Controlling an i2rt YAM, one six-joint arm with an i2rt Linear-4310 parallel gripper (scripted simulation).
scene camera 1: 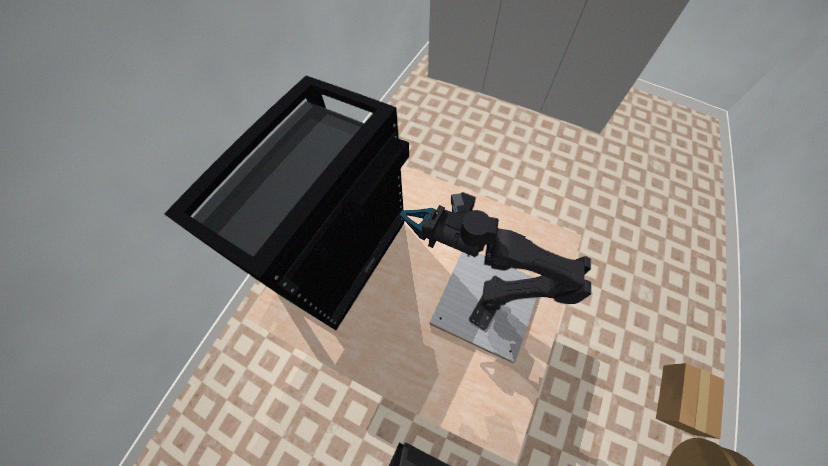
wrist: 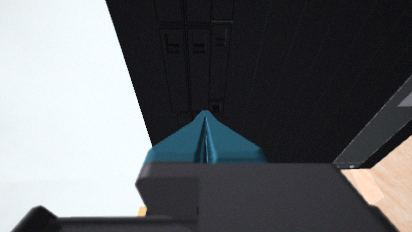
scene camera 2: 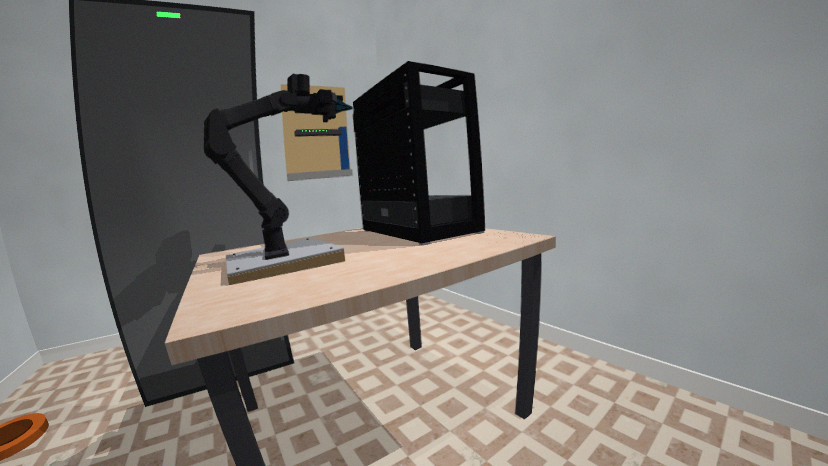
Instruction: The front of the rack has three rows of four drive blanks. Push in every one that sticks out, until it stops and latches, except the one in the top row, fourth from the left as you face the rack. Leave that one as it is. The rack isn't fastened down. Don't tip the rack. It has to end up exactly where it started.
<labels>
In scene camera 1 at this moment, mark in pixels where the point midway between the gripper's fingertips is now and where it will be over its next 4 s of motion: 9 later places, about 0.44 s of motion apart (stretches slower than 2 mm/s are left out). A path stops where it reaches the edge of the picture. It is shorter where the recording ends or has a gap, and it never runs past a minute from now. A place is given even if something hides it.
My gripper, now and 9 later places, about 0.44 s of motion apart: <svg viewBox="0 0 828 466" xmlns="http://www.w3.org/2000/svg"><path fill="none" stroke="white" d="M400 212L380 202L379 200L379 199L379 199L377 197L372 195L369 194L367 193L366 192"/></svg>
</labels>
